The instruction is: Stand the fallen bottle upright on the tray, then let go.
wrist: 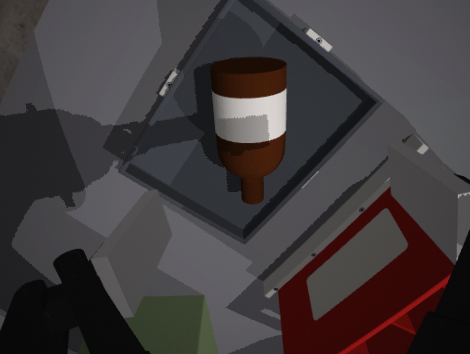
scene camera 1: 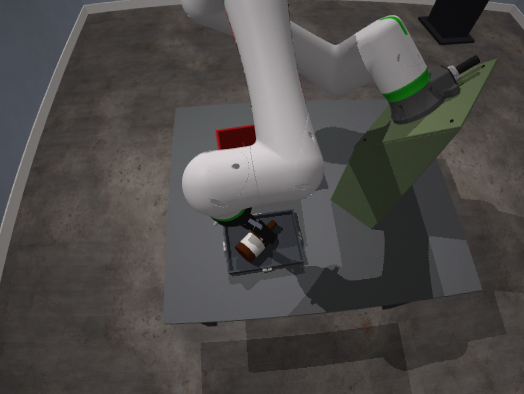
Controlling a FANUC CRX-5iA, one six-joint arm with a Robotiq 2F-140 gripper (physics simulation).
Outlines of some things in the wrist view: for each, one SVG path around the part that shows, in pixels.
My gripper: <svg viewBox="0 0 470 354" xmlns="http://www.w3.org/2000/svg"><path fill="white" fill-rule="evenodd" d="M158 189L144 192L89 261L82 249L70 250L57 257L53 265L62 282L61 284L47 288L43 280L34 280L25 283L15 292L0 330L0 354L67 354L69 329L78 326L90 354L151 354L149 351L145 351L124 318L134 317L172 237ZM387 144L392 197L455 265L435 312L427 312L406 354L470 354L470 180L464 176L452 174L401 141Z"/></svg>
A brown bottle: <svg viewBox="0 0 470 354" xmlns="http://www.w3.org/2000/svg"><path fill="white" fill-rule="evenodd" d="M222 60L210 66L217 152L223 166L230 173L241 178L242 201L247 204L258 204L264 199L264 177L272 173L279 166L285 153L287 63L280 59L268 57L241 57Z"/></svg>
